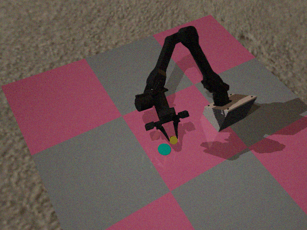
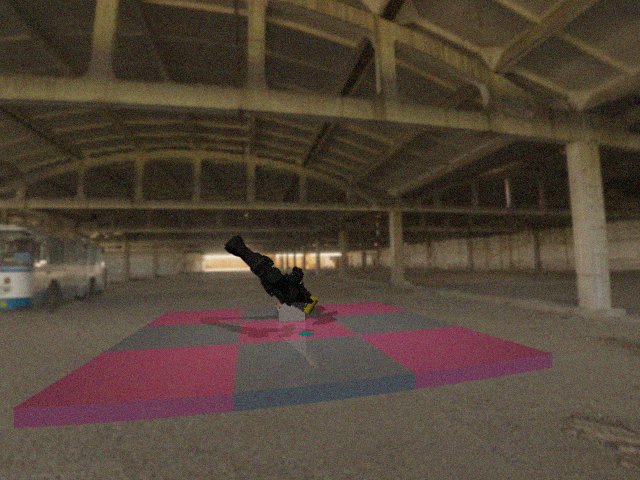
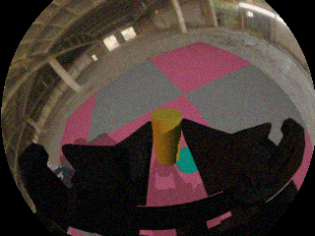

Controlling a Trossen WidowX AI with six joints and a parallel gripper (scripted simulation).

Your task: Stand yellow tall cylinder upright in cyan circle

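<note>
The cyan circle lies 130 mm below my gripper tip, 30 mm to the right of it and 10 mm ahead of it. Also, from my gripper tip: yellow cylinder (20 mm below, 10 mm to the right, 10 mm behind).
</note>
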